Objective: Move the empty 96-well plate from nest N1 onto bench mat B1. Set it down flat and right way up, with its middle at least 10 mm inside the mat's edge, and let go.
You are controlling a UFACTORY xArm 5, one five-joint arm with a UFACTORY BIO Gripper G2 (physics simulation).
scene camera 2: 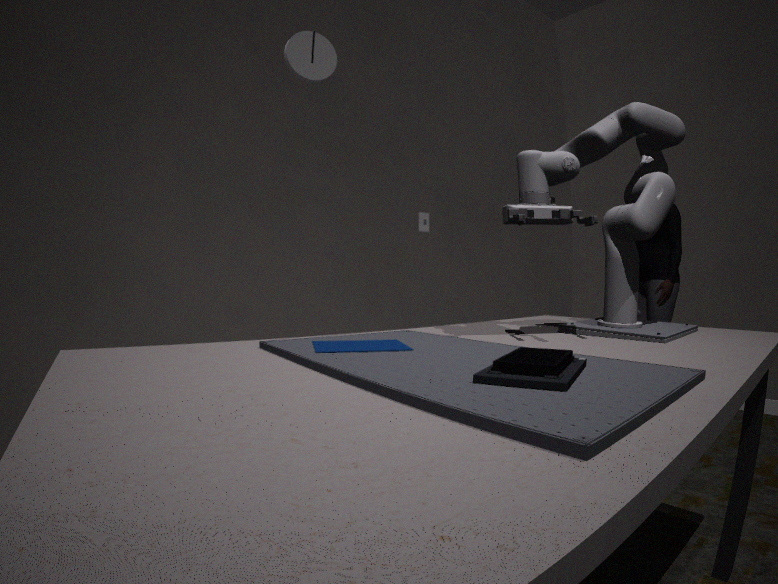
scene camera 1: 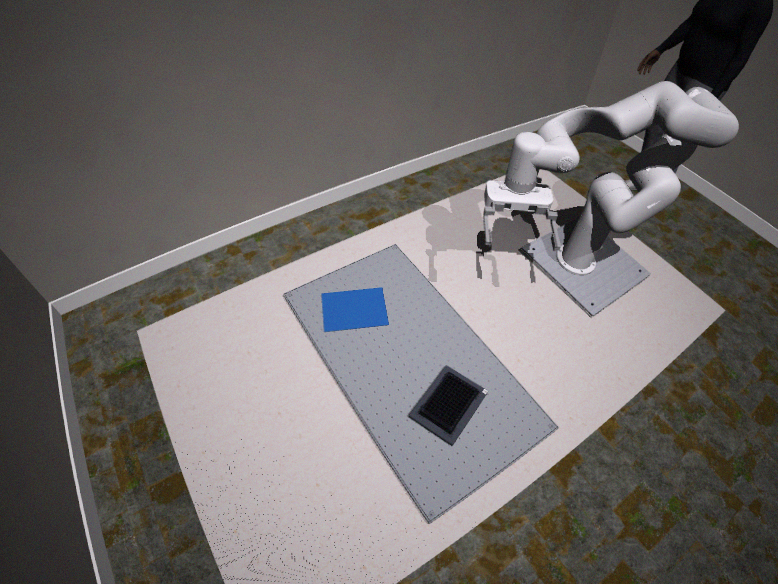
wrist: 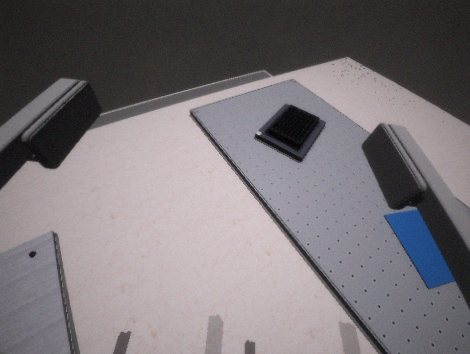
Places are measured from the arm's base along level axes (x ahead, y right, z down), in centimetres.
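Pixels of known places: hand at its tool point: (scene camera 2: 556,220) (scene camera 1: 522,239) (wrist: 235,142); arm's base at its link origin: (scene camera 2: 619,325) (scene camera 1: 575,259).
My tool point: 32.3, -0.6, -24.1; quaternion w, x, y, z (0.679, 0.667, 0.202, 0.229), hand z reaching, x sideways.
Ahead of a thing's pixels: the offset from my tool point to its top centre, as dx, dy, dz. Level surfaces: height alone.
The black 96-well plate @(+29.8, -17.5, +22.1) (scene camera 1: 449,401) (scene camera 2: 534,360) (wrist: 296,125) sits flat in the dark grey nest N1 @(+29.8, -17.5, +23.3) (scene camera 1: 448,435) (scene camera 2: 519,380) (wrist: 306,148), which has a small white mark at one corner. The blue bench mat B1 @(dz +24.5) (scene camera 1: 355,309) (scene camera 2: 362,346) (wrist: 419,247) lies flat near the other end of the grey board; a finger covers part of it in the wrist view. My gripper (scene camera 1: 521,248) (scene camera 2: 553,220) (wrist: 229,146) is open and empty. It hangs high above the table close to the arm's base, away from both plate and mat.
The perforated grey board @(dz +24.7) (scene camera 1: 402,358) (scene camera 2: 433,377) (wrist: 320,210) carries the nest and the mat and stands slightly above the white table @(dz +26.0) (scene camera 1: 238,377) (scene camera 2: 251,440) (wrist: 150,215). The arm's grey base plate (scene camera 1: 603,289) (scene camera 2: 666,331) (wrist: 30,295) is beside the gripper. A person (scene camera 1: 722,37) stands behind the arm.
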